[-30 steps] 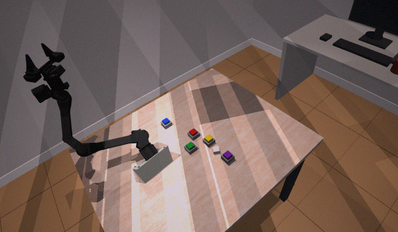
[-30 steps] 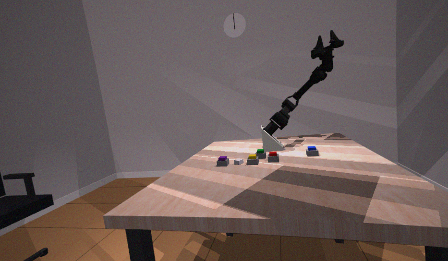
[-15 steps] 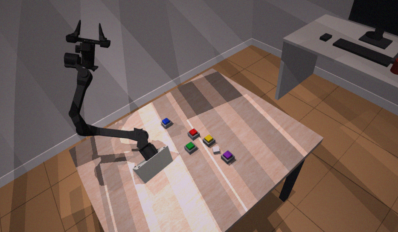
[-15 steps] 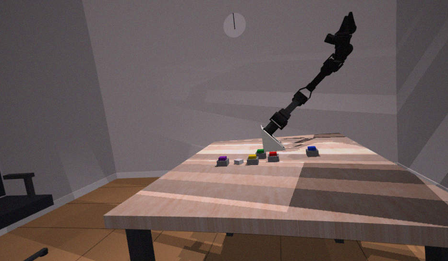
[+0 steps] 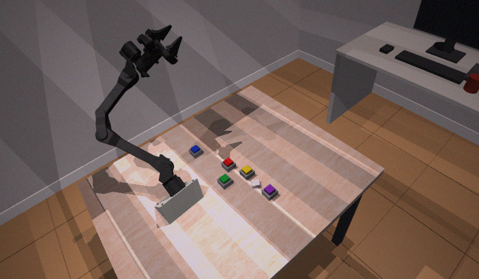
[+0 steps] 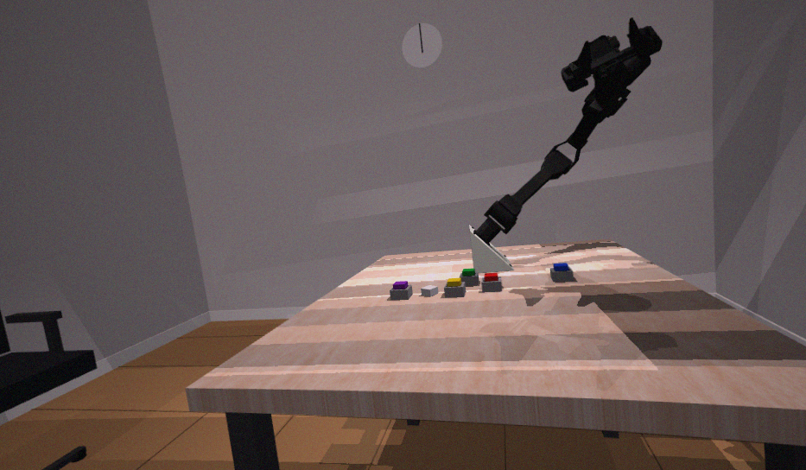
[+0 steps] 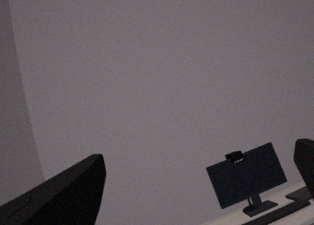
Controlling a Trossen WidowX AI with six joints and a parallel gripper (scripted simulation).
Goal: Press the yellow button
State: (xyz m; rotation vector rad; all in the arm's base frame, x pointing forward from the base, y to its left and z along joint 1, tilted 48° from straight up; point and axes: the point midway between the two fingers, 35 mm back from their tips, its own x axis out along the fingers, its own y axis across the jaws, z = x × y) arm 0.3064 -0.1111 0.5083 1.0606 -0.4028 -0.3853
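My gripper tip is now 52 cm above the yellow button, 37 cm to the left of it and 3 cm past it. The rest, counted from my gripper tip: blue button: 52 cm below, 11 cm behind, 10 cm to the right; then red button: 52 cm below, 28 cm to the right, 6 cm behind; then green button: 52 cm below, 34 cm to the right, 13 cm behind.
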